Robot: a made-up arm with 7 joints. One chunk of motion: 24 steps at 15 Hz.
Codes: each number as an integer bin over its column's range. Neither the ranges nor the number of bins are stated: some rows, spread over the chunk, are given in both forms.
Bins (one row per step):
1: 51 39 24 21 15 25
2: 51 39 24 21 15 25
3: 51 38 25 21 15 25
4: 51 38 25 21 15 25
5: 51 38 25 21 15 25
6: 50 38 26 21 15 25
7: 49 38 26 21 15 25
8: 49 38 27 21 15 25
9: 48 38 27 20 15 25
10: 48 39 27 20 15 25
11: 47 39 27 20 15 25
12: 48 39 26 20 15 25
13: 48 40 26 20 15 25
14: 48 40 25 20 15 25
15: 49 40 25 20 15 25
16: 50 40 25 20 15 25
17: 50 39 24 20 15 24
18: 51 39 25 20 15 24
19: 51 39 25 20 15 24
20: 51 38 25 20 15 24
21: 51 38 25 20 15 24
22: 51 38 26 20 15 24
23: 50 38 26 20 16 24
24: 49 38 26 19 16 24
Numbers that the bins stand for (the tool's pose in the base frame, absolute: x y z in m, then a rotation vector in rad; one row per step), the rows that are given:
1: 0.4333 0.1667 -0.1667 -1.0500 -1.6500 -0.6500
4: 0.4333 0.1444 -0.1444 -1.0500 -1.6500 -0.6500
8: 0.3889 0.1444 -0.1000 -1.0500 -1.6500 -0.6500
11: 0.3444 0.1667 -0.1000 -1.1500 -1.6500 -0.6500
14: 0.3667 0.1889 -0.1444 -1.1500 -1.6500 -0.6500
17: 0.4111 0.1667 -0.1667 -1.1500 -1.6500 -0.7500
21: 0.4333 0.1444 -0.1444 -1.1500 -1.6500 -0.7500
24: 0.3889 0.1444 -0.1222 -1.2500 -1.5500 -0.7500
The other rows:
2: 0.4333 0.1667 -0.1667 -1.0500 -1.6500 -0.6500
3: 0.4333 0.1444 -0.1444 -1.0500 -1.6500 -0.6500
5: 0.4333 0.1444 -0.1444 -1.0500 -1.6500 -0.6500
6: 0.4111 0.1444 -0.1222 -1.0500 -1.6500 -0.6500
7: 0.3889 0.1444 -0.1222 -1.0500 -1.6500 -0.6500
9: 0.3667 0.1444 -0.1000 -1.1500 -1.6500 -0.6500
10: 0.3667 0.1667 -0.1000 -1.1500 -1.6500 -0.6500
12: 0.3667 0.1667 -0.1222 -1.1500 -1.6500 -0.6500
13: 0.3667 0.1889 -0.1222 -1.1500 -1.6500 -0.6500
15: 0.3889 0.1889 -0.1444 -1.1500 -1.6500 -0.6500
16: 0.4111 0.1889 -0.1444 -1.1500 -1.6500 -0.6500
18: 0.4333 0.1667 -0.1444 -1.1500 -1.6500 -0.7500
19: 0.4333 0.1667 -0.1444 -1.1500 -1.6500 -0.7500
20: 0.4333 0.1444 -0.1444 -1.1500 -1.6500 -0.7500
22: 0.4333 0.1444 -0.1222 -1.1500 -1.6500 -0.7500
23: 0.4111 0.1444 -0.1222 -1.1500 -1.5500 -0.7500

